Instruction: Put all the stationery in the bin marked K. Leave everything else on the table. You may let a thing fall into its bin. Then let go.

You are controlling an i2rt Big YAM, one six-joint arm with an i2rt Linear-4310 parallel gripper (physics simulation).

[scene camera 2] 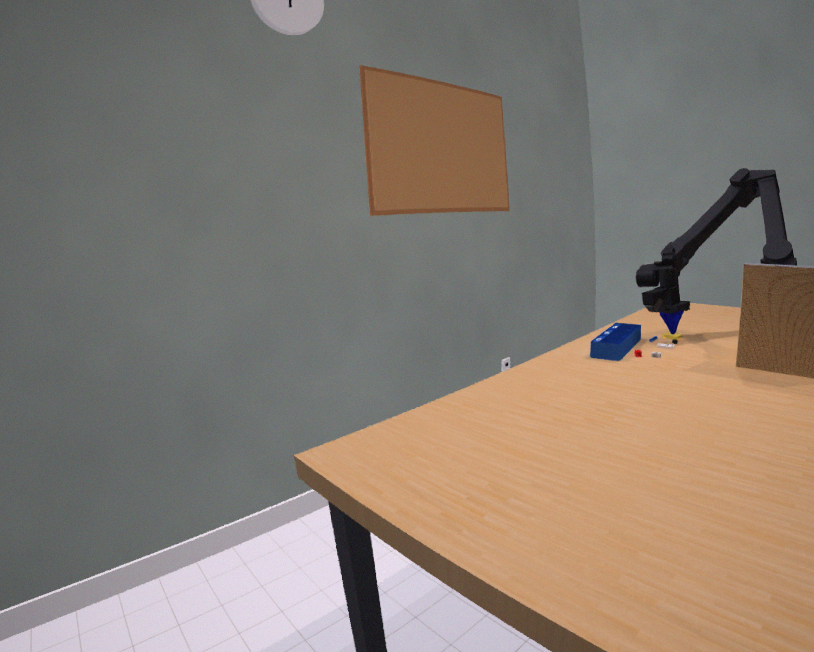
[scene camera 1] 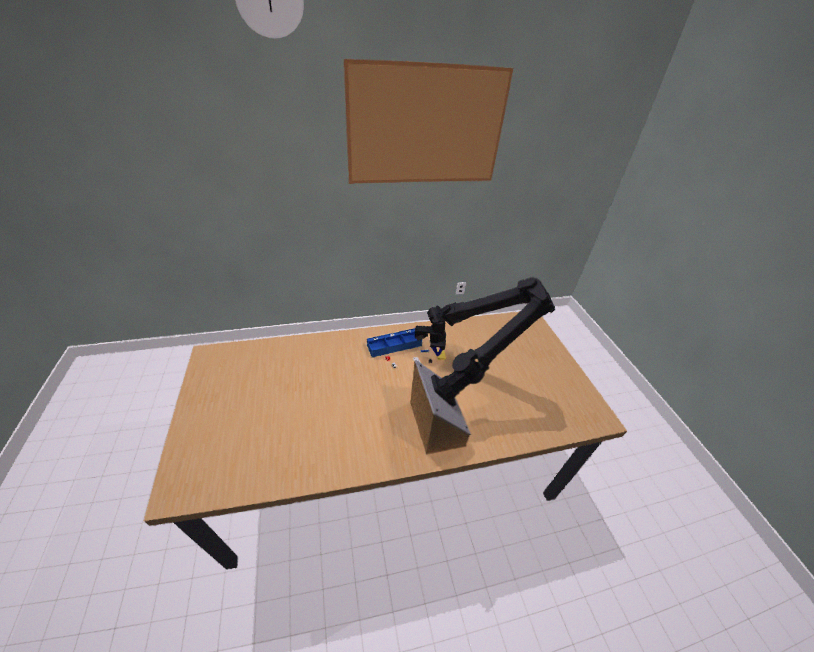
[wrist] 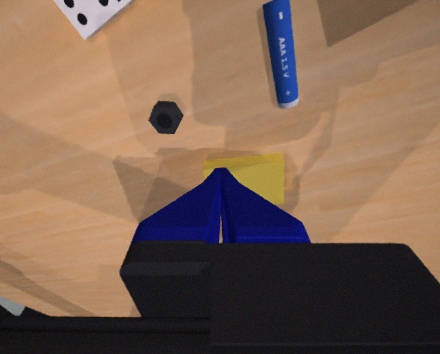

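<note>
A yellow pad, like sticky notes, lies on the table. My gripper is shut, with its blue fingertips together low over the pad's left part in the wrist view. No object shows between the fingertips, and they hide part of the pad. A blue bin unit with several compartments stands left of the gripper in scene camera 1. Its white labels are too small to read, so I cannot tell which compartment is K.
A blue AAA battery, a black hex nut and a white domino lie near the pad. A red die and a small white piece lie in front of the bins.
</note>
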